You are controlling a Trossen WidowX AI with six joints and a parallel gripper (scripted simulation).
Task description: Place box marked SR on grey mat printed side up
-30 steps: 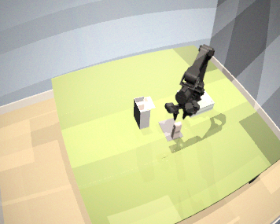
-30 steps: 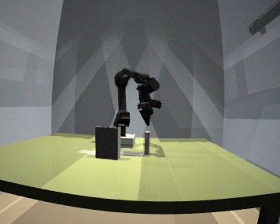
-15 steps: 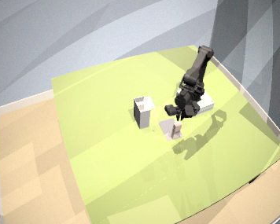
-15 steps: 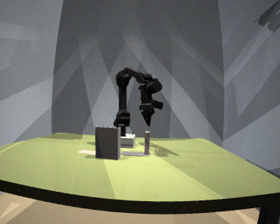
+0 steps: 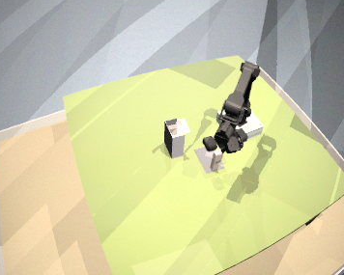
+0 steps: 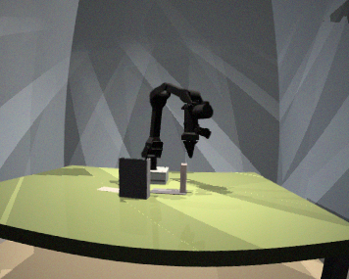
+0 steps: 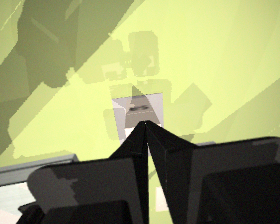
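My gripper tip is 2 cm past the grey mat, 8 cm to the left of it and 15 cm above it. Also, from my gripper tip: white card: 3 cm behind, 33 cm to the right, 15 cm below.
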